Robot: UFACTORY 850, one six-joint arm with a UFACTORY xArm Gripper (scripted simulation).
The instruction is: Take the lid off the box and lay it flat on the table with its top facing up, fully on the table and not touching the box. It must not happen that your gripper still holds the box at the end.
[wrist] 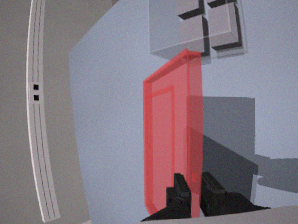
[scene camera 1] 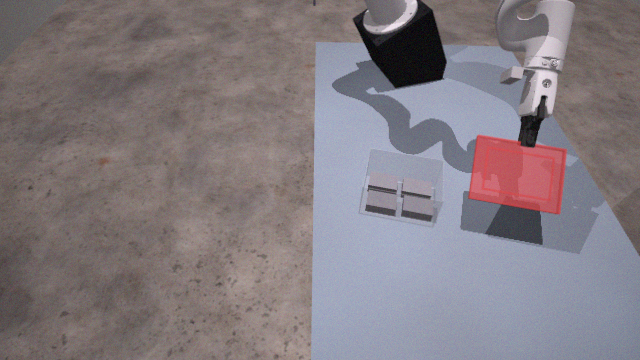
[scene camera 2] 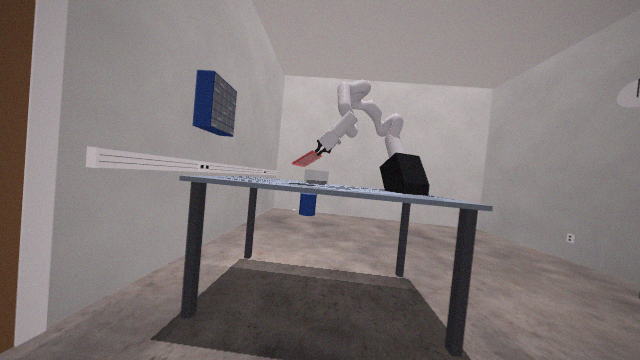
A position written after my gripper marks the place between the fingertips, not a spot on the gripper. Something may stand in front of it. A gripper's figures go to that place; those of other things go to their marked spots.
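Labels:
My gripper (scene camera 1: 525, 146) sits 1.05 m from the lens, while a red lid (scene camera 1: 504, 172) is 1.01 m from the lens.

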